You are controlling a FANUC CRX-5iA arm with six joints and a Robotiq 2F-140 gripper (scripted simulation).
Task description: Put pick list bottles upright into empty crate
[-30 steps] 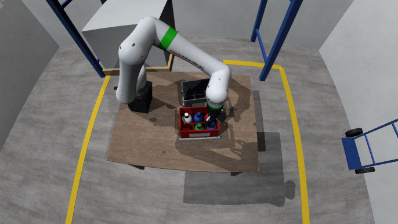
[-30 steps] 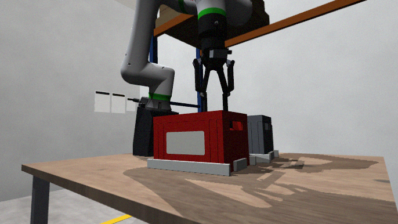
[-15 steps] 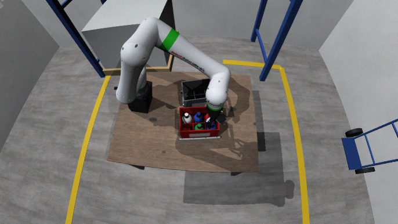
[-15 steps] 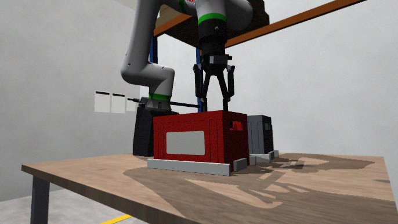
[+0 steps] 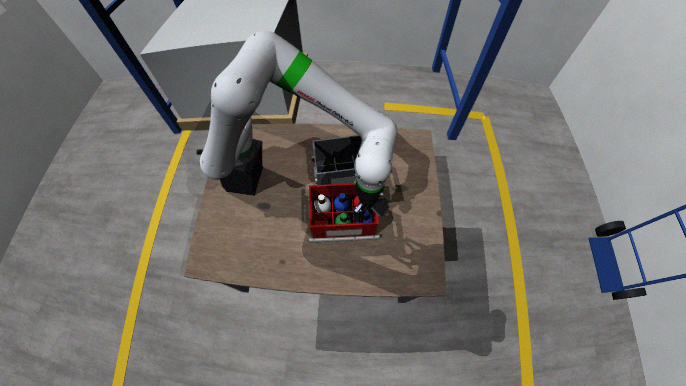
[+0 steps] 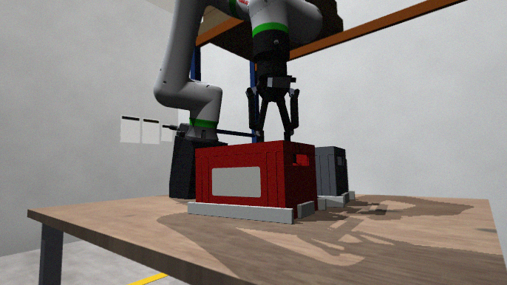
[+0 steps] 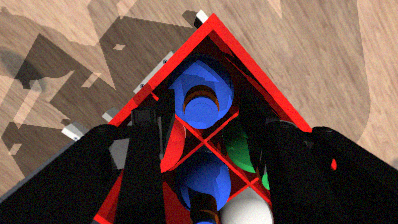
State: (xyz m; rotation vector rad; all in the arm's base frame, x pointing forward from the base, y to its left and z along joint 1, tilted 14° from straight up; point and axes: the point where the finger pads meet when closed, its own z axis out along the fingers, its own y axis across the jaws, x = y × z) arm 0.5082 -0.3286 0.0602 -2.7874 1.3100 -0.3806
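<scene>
Now: the blue bottle 80 mm below my hand. The rest, counted from my hand: red crate 90 mm below, 80 mm behind, 50 mm to the left; then red bottle 90 mm to the left, 80 mm below, 10 mm ahead; then green bottle 90 mm behind, 80 mm below, 10 mm to the left.
</scene>
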